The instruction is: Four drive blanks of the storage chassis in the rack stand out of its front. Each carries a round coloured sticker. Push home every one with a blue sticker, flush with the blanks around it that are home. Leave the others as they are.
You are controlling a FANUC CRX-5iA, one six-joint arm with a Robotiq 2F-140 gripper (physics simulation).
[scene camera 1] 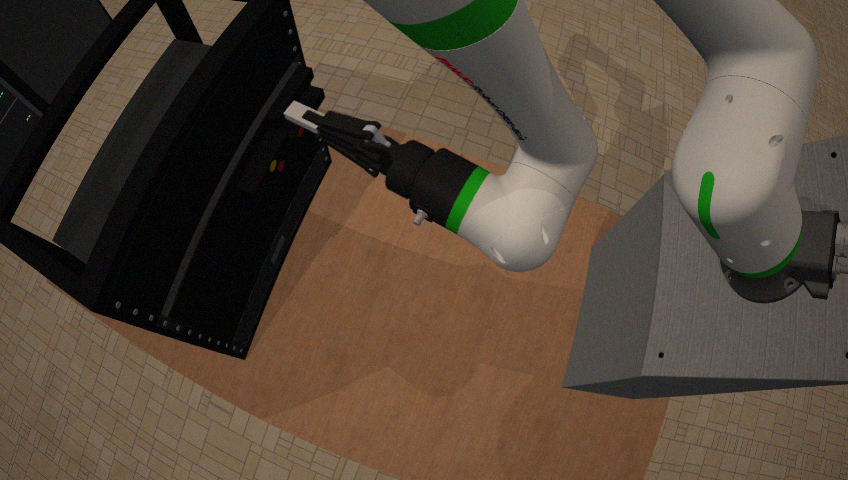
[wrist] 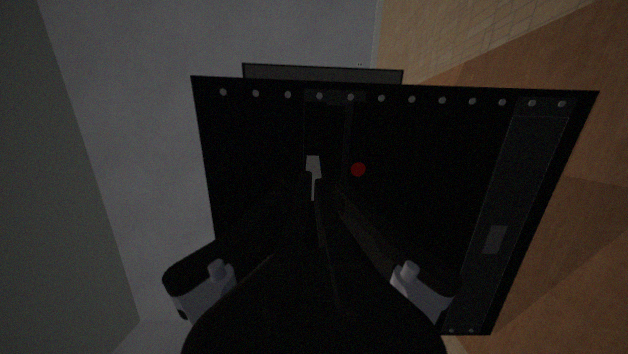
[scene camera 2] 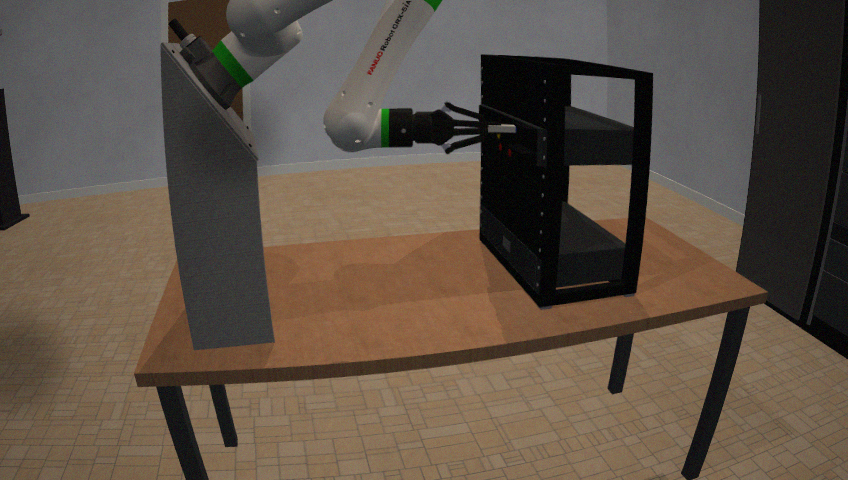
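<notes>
The storage chassis (scene camera 1: pixel 133 142) (scene camera 2: pixel 598 145) (wrist: pixel 325 130) sits in the upper part of the black rack. My gripper (scene camera 1: pixel 295 112) (scene camera 2: pixel 503 128) (wrist: pixel 312 165) is shut and empty, its pale fingertips at the chassis front. Whether they touch a blank cannot be told. A thin, faint blue edge (wrist: pixel 320 163) shows beside the fingertips in the wrist view. A yellow sticker (scene camera 1: pixel 273 165) (scene camera 2: pixel 498 136) and a red sticker (scene camera 1: pixel 280 165) show close together in scene camera 1. Another red sticker (scene camera 1: pixel 300 131) is nearer the fingers. A red sticker (wrist: pixel 358 169) shows right of the fingertips. The blanks' outlines and depths are too dark to judge.
The black rack (scene camera 1: pixel 101 291) (scene camera 2: pixel 642 178) stands on the wooden table (scene camera 1: pixel 416 321) (scene camera 2: pixel 416 333). A lower unit (scene camera 2: pixel 589 261) (wrist: pixel 500 200) is mounted near the rack's bottom. The grey robot pedestal (scene camera 1: pixel 624 285) (scene camera 2: pixel 214 237) stands at the table's other end.
</notes>
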